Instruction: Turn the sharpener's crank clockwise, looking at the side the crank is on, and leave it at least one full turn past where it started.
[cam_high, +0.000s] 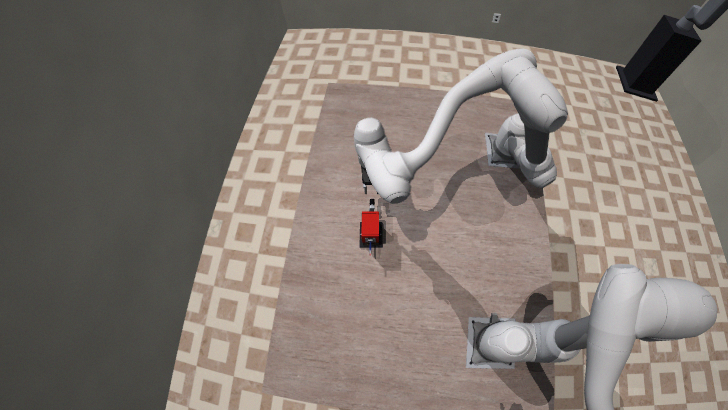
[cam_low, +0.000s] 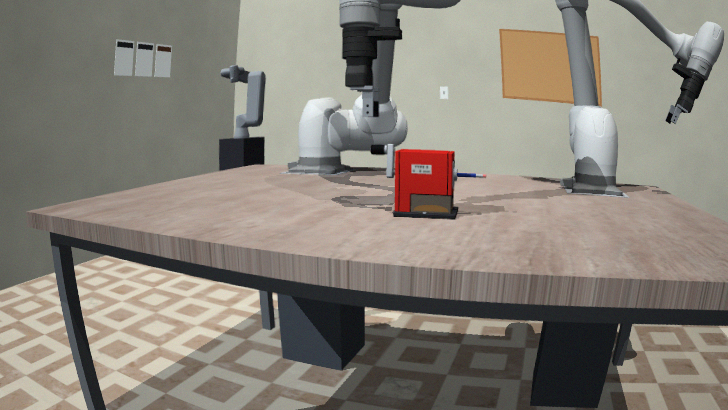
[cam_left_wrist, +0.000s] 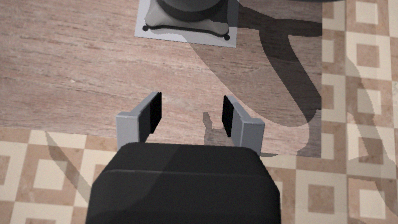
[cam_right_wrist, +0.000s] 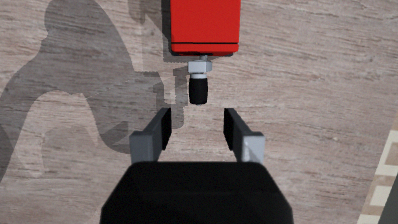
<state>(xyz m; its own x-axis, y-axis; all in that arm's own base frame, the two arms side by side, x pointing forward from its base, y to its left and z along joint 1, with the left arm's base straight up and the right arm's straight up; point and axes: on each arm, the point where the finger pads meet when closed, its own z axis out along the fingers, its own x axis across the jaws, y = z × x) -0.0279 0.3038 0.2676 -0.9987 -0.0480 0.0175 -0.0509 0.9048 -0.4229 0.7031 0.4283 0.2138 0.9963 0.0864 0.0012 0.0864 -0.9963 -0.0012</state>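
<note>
Now: the black knob 20 mm to the left of my right hand and 90 mm below it.
</note>
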